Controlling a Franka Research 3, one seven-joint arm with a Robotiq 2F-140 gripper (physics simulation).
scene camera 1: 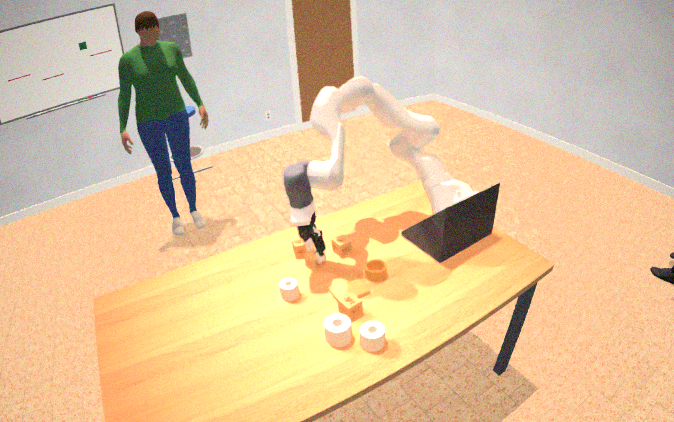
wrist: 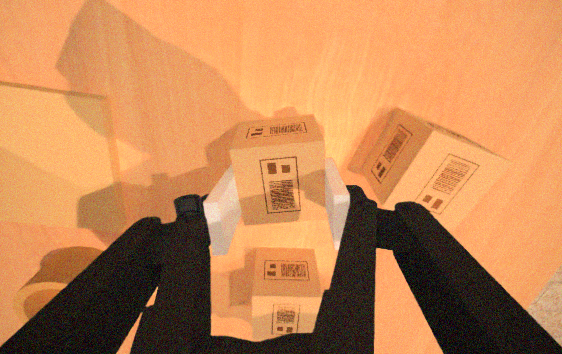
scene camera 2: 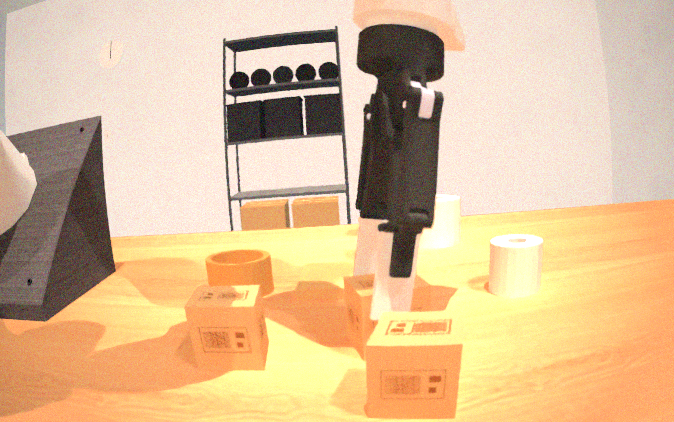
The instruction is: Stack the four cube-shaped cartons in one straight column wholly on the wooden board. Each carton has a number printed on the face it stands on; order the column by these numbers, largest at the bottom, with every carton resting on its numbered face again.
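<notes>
My gripper (scene camera 1: pixel 317 255) (scene camera 2: pixel 377 295) (wrist: pixel 282 180) is low with both pads against the sides of the middle carton (scene camera 2: pixel 354 310) (wrist: pixel 280 185), which seems to rest on the table. A second carton (scene camera 1: pixel 299 249) (scene camera 2: pixel 414 380) (wrist: pixel 440 172) stands to its right in the wrist view. A third carton (scene camera 1: pixel 342 245) (scene camera 2: pixel 230 335) (wrist: pixel 286 280) stands below it there. A fourth carton (scene camera 1: pixel 351 311) stands near two white rolls; whether it is on the board is unclear. The wooden board (wrist: pixel 50 130) shows at the wrist view's left. The numbered undersides are hidden.
An orange ring-shaped bowl (scene camera 1: pixel 376 276) (scene camera 2: pixel 239 274) stands beside the third carton. White rolls (scene camera 1: pixel 289 291) (scene camera 1: pixel 338 331) (scene camera 1: pixel 372 337) stand on the table (scene camera 1: pixel 200 340). A dark wedge-shaped panel (scene camera 1: pixel 470 220) (scene camera 2: pixel 82 215) stands near the arm's base. A person (scene camera 1: pixel 157 85) stands beyond the table.
</notes>
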